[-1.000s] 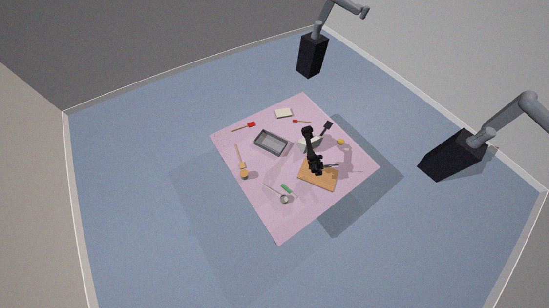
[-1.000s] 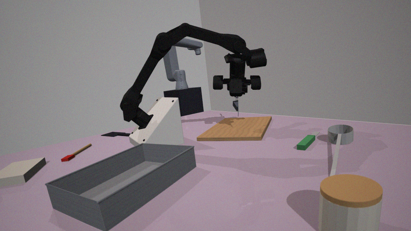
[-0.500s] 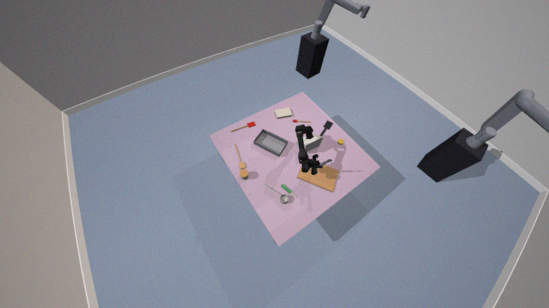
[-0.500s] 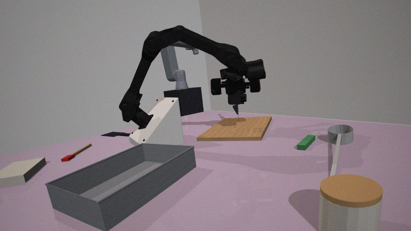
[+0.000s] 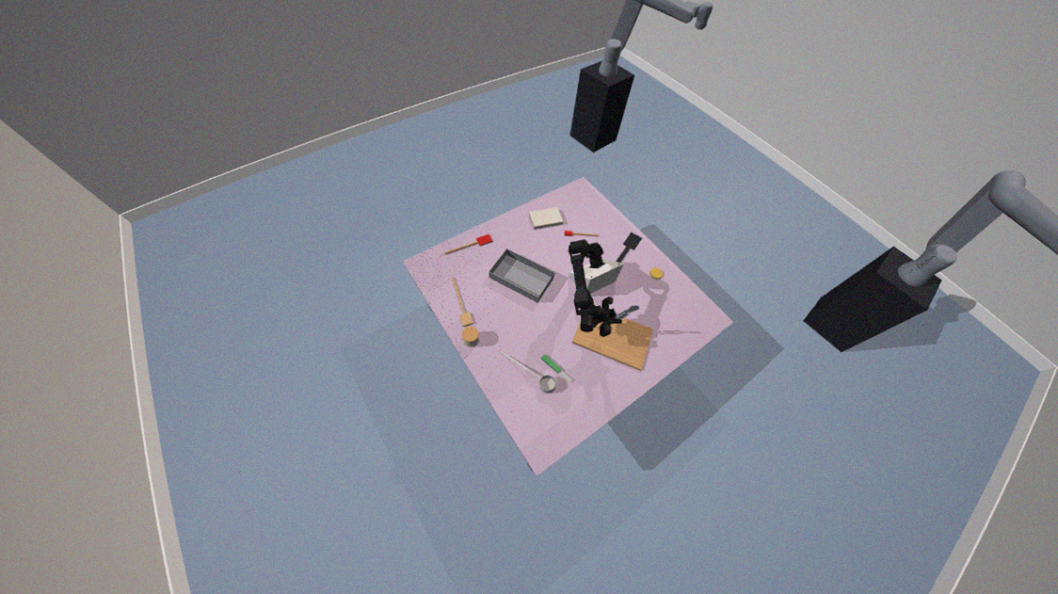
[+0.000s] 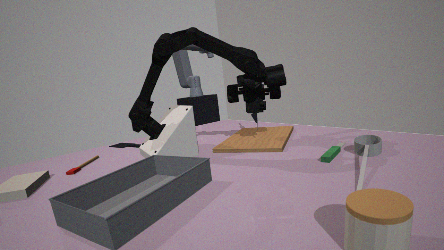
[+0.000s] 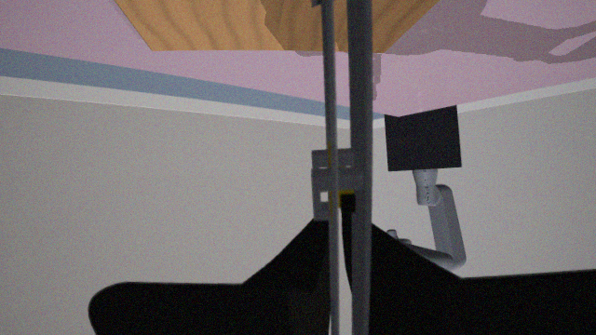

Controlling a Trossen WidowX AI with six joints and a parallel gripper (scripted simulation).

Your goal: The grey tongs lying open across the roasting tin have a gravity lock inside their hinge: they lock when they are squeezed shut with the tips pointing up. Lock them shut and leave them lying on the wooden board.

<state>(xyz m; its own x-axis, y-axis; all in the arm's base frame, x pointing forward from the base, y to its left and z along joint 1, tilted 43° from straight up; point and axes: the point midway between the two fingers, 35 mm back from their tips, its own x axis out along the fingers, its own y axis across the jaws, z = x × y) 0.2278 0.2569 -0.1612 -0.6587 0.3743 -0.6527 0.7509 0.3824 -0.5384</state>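
Now: gripper tip 30 mm short of the yellow mark, 40 mm to the left of it and 20 mm above it. Also, from my gripper tip: black spatula 470 mm behind, 330 mm to the right, 160 mm below; then wooden board 150 mm below; then grey roasting tin 140 mm ahead, 560 mm to the right, 130 mm below.
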